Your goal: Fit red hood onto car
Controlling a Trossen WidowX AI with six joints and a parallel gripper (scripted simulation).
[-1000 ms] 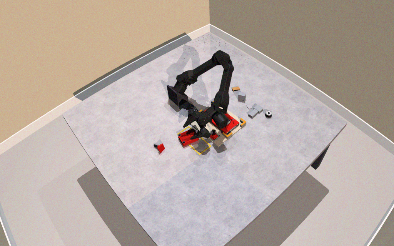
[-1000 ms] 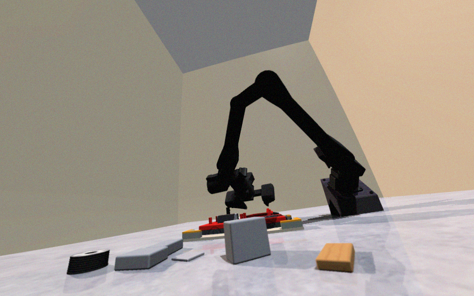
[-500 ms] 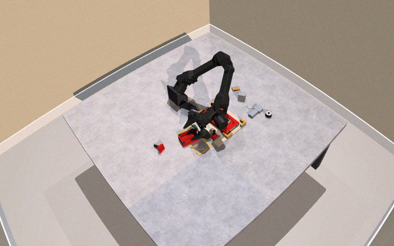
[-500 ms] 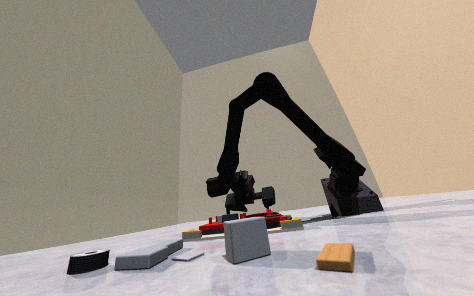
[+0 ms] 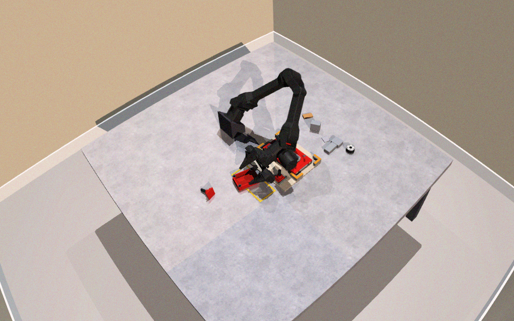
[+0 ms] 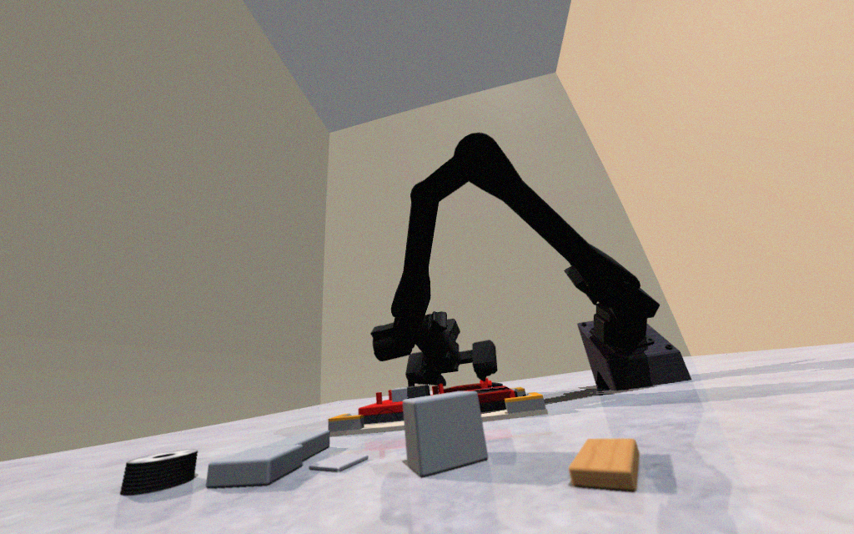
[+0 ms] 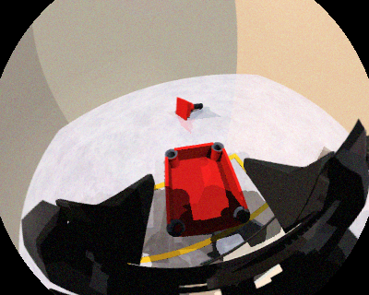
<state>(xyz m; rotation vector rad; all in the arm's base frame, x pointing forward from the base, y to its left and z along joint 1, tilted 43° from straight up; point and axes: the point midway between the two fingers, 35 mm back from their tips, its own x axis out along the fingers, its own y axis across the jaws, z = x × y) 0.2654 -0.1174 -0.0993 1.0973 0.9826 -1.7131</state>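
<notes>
Now: the red hood 1 cm to the left of my gripper tip and 2 cm below it. Round my gripper tip: grey engine block 9 cm ahead, 22 cm to the left, 1 cm below; wooden block 5 cm behind, 48 cm to the left, 3 cm below.
</notes>
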